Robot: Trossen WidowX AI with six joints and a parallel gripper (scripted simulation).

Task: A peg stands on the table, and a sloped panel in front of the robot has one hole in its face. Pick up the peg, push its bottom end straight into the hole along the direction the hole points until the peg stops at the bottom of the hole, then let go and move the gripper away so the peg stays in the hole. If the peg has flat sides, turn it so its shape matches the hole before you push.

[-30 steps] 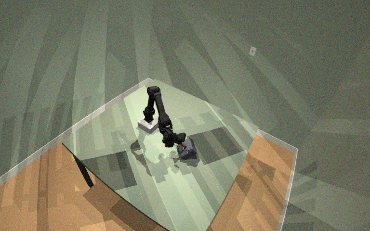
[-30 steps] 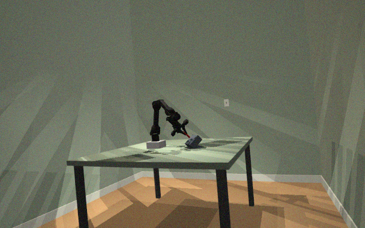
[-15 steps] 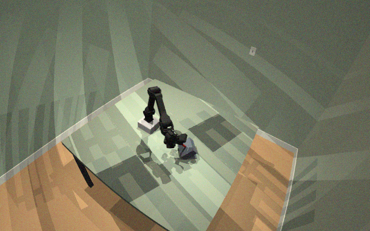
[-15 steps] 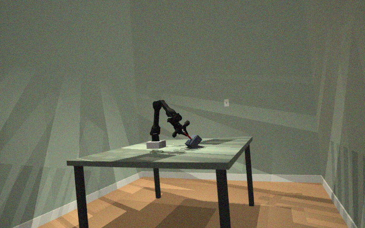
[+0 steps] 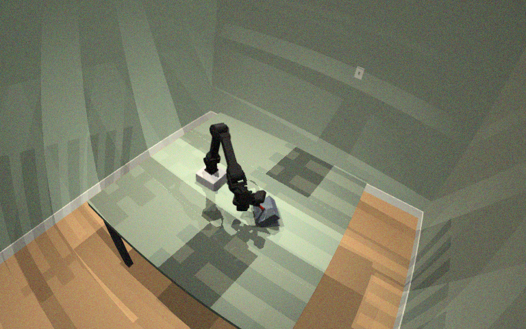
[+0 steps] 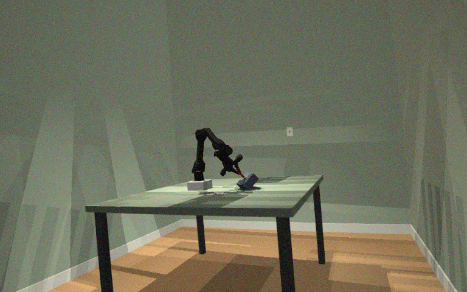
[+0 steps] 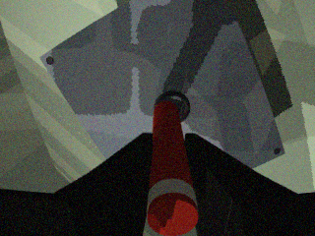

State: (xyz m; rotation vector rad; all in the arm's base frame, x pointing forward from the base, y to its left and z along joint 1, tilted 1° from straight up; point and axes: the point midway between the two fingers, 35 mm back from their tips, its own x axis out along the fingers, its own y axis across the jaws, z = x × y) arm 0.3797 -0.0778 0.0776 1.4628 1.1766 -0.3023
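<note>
The grey sloped panel lies 30 mm ahead of my gripper tip, 40 mm to the left of it and 60 mm below it. Also, from my gripper tip: red peg (10 mm behind, 10 mm to the right, 10 mm above).
</note>
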